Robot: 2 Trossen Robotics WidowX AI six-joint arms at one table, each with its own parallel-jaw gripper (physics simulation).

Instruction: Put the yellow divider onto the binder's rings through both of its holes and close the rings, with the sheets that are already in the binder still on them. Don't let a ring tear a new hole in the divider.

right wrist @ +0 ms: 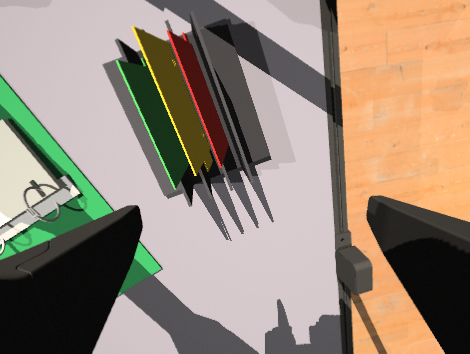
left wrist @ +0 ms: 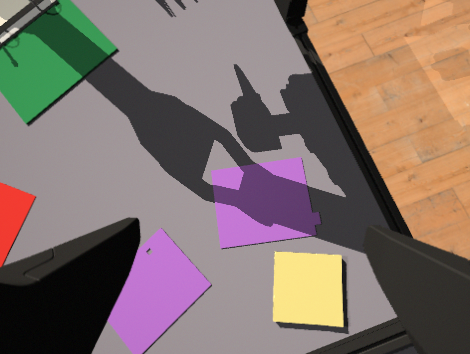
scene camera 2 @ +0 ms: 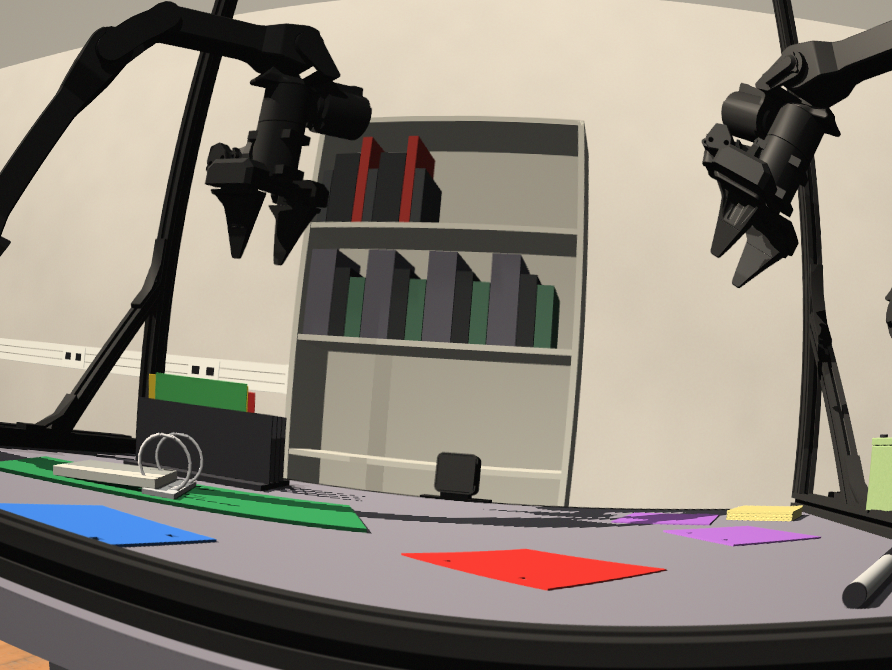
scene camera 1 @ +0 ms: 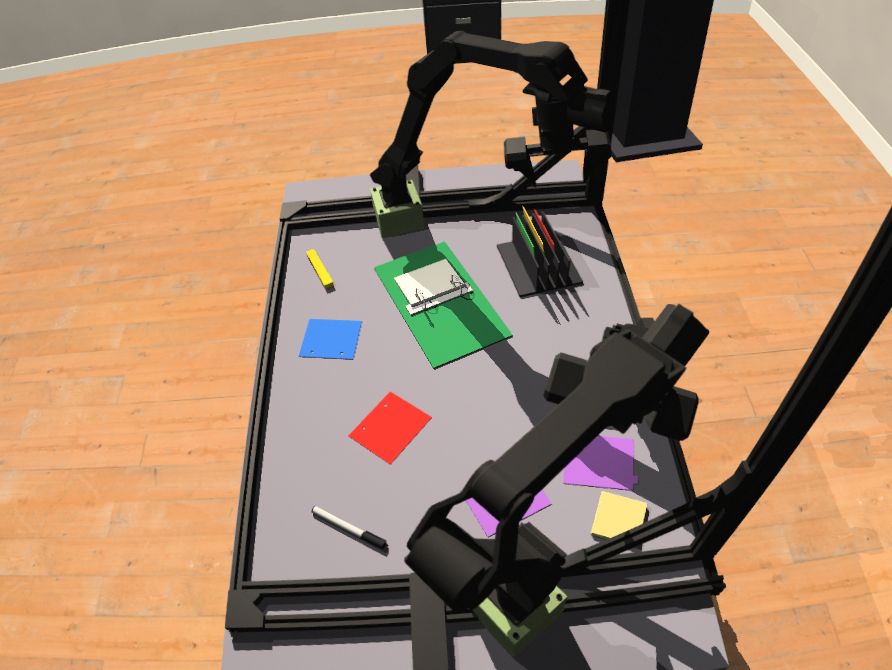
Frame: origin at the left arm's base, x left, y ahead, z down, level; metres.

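Seen in the pictures: left gripper, fingertip midpoint: (left wrist: 253, 232) (scene camera 2: 725, 271); right gripper, fingertip midpoint: (right wrist: 253, 211) (scene camera 2: 257, 261) (scene camera 1: 559, 183); left arm's base, origin of the base link: (scene camera 1: 517, 594); right arm's base, origin of the base link: (scene camera 1: 395, 196).
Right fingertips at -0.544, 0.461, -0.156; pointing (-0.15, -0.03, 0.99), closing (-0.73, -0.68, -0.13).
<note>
Offsets run from my right fingertips to a thing's middle, as dx, dy, dz. "*": to the spot under its first point.
The yellow divider @(+0.002, +0.048, +0.183) (scene camera 1: 532, 227) (scene camera 2: 152, 386) (right wrist: 167, 100) stands on edge in the dark rack @(+0.001, +0.037, +0.200) (scene camera 1: 513, 266) (scene camera 2: 209, 432) (right wrist: 141, 130), between green and red ones. The green binder (scene camera 1: 454, 338) (scene camera 2: 302, 508) (left wrist: 30, 95) (right wrist: 30, 125) lies flat, with white sheets @(+0.213, +0.148, +0.229) (scene camera 1: 432, 277) (scene camera 2: 108, 472) (right wrist: 15, 165) beside its two rings @(* +0.260, +0.132, +0.210) (scene camera 2: 139, 457). I cannot tell whether the rings are closed. My right gripper (scene camera 2: 257, 258) (right wrist: 253, 211) is open and empty, high above the rack side of the table. My left gripper (scene camera 2: 726, 269) (left wrist: 253, 232) is open and empty, high above the purple sheets.
A blue sheet @(+0.451, +0.168, +0.237) (scene camera 1: 330, 338) (scene camera 2: 93, 522), a red sheet @(+0.484, -0.075, +0.237) (scene camera 1: 390, 426) (scene camera 2: 533, 568), two purple sheets @(+0.258, -0.372, +0.237) (scene camera 1: 599, 461) @(+0.425, -0.311, +0.237) (left wrist: 160, 295), a sticky-note pad @(+0.318, -0.465, +0.232) (scene camera 1: 618, 515) (left wrist: 308, 289), a marker @(+0.653, -0.185, +0.232) (scene camera 1: 346, 526) and a yellow bar @(+0.361, +0.347, +0.232) (scene camera 1: 319, 269) lie around. A black frame (scene camera 1: 261, 403) edges the table.
</note>
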